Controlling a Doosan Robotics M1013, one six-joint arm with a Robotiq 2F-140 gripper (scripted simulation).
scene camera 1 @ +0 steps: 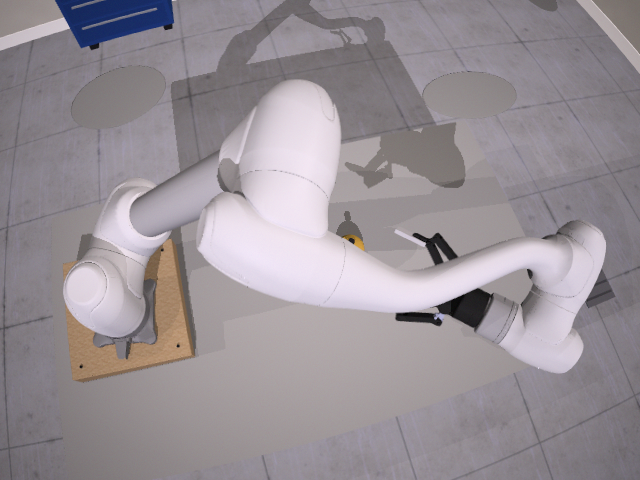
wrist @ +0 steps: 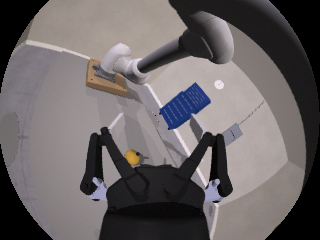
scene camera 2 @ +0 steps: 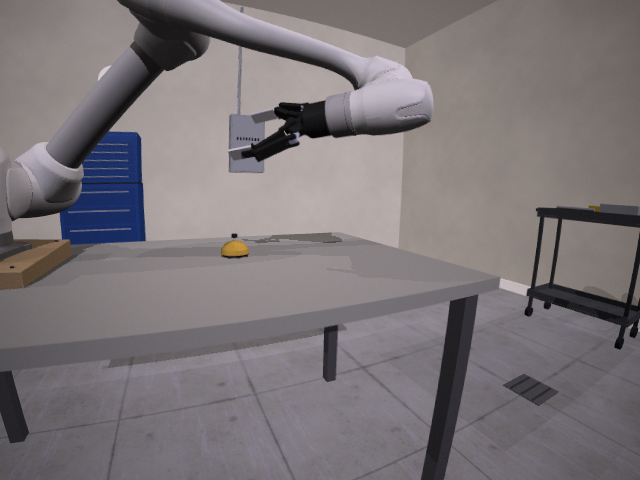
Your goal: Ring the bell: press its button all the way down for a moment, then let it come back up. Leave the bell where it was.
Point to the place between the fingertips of my gripper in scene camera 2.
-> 243, 135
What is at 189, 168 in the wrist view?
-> My gripper.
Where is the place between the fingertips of my gripper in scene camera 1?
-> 383, 261
